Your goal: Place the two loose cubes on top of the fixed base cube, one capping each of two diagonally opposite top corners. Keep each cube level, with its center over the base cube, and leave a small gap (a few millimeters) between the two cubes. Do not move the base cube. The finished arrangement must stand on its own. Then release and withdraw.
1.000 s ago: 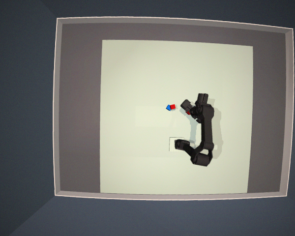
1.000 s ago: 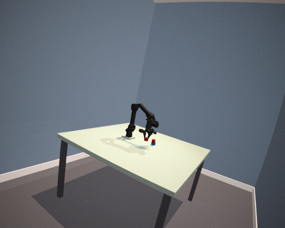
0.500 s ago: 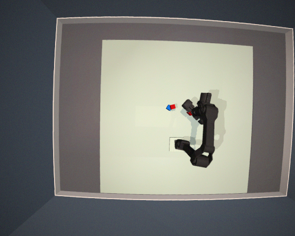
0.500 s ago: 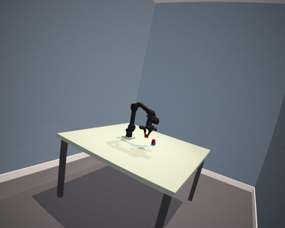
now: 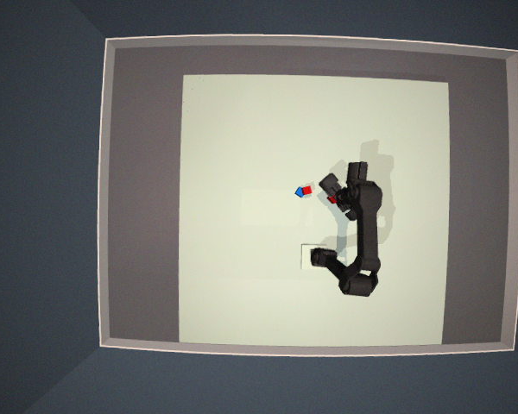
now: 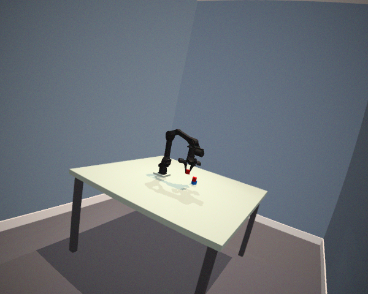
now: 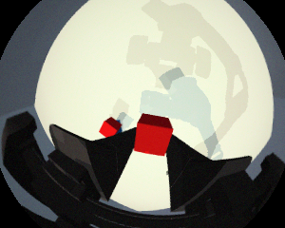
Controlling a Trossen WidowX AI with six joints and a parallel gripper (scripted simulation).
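My gripper tip is 110 mm to the right of the blue cube, 110 mm above it and 40 mm short of it.
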